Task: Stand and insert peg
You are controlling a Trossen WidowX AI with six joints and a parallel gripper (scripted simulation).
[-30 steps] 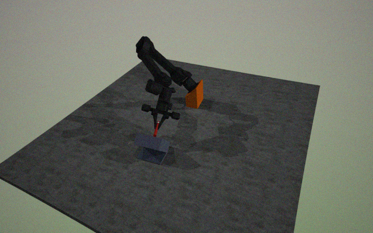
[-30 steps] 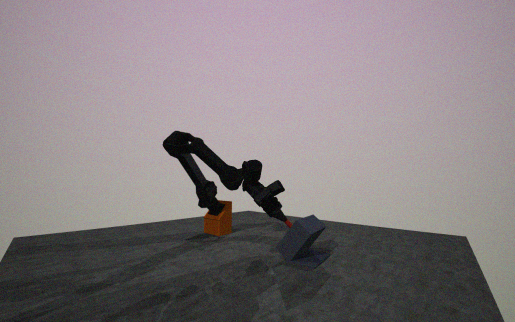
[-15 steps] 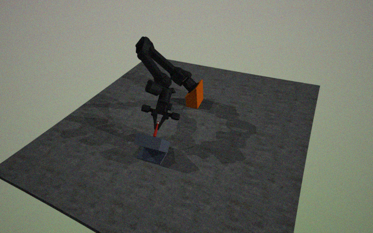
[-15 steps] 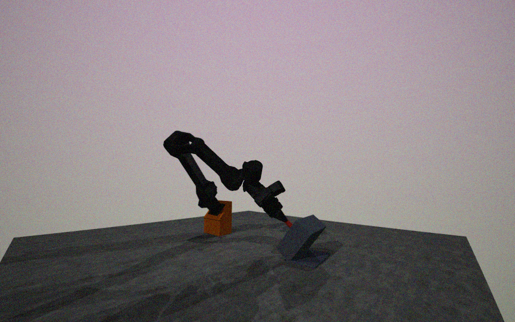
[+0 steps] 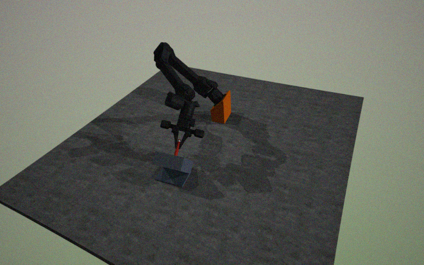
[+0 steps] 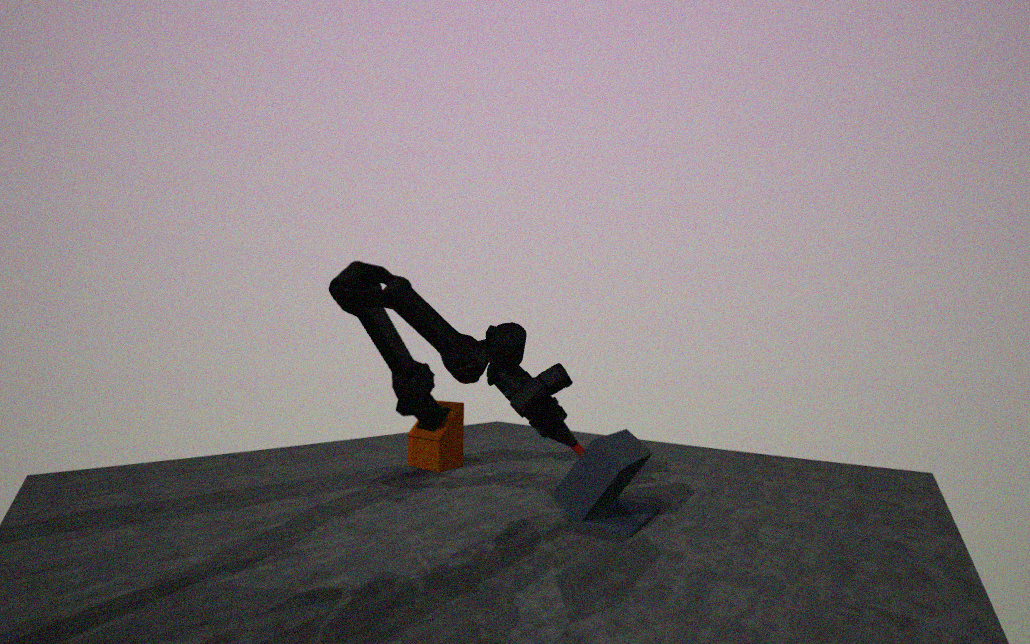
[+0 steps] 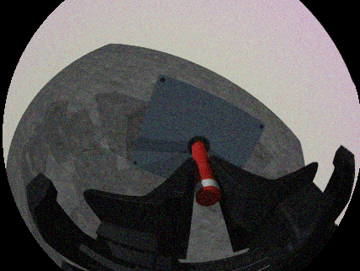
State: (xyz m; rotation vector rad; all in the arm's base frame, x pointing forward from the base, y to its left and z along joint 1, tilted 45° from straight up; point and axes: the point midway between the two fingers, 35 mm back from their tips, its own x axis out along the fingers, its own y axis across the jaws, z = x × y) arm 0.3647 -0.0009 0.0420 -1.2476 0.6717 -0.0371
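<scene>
My gripper tip is 5 cm short of the grey-blue sloped panel and 4 cm above it. From my gripper tip the other things lie so: flat foot plate: 7 cm ahead, 10 cm below; red peg: 1 cm behind, 1 cm above.
</scene>
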